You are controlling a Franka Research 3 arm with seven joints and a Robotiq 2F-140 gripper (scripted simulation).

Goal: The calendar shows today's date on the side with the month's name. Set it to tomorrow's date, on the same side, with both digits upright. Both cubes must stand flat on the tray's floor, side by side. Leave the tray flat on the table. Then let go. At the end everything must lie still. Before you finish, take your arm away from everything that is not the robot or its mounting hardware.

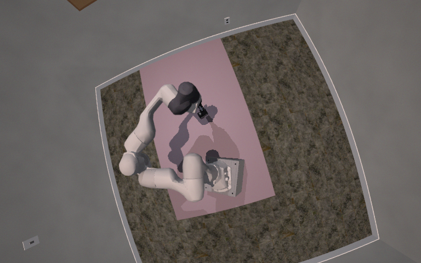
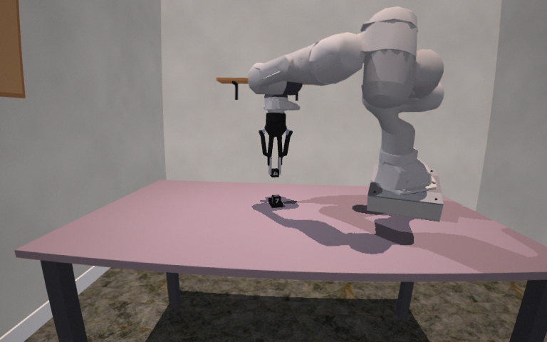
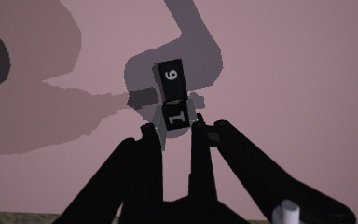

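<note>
Now: hand 140 mm above the black calendar tray, 20 mm to the right of it and 10 mm past it. The rest, counted from my hand: black digit cube 30 mm below.
</note>
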